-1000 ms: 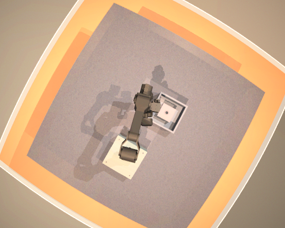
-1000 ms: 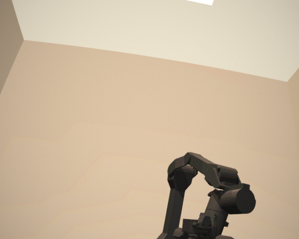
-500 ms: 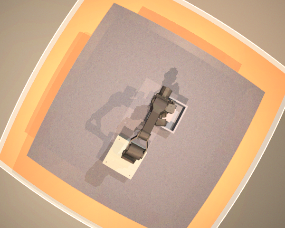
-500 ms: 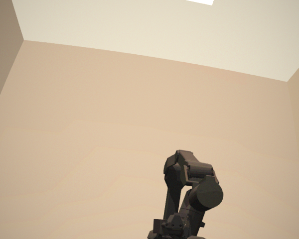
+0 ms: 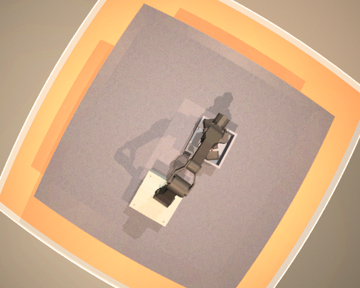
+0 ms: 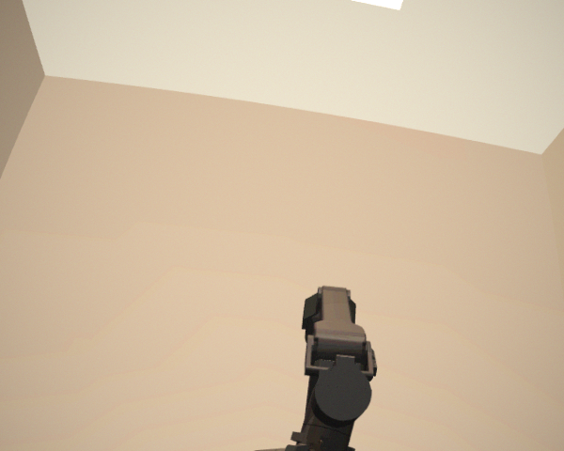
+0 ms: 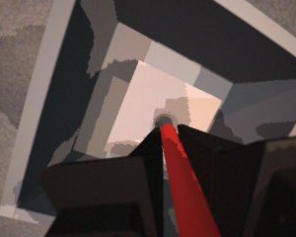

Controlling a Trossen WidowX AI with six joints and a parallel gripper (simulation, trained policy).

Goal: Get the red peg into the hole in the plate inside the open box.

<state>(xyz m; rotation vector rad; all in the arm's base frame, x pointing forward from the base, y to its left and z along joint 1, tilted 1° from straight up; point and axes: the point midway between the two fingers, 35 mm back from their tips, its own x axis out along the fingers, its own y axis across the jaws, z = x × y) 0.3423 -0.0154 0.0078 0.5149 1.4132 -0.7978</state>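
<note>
The red peg lies 1 cm to the left of my gripper tip and 2 cm above it. The rest, counted from my gripper tip: box: 5 cm below; pale plate: 3 cm below.
</note>
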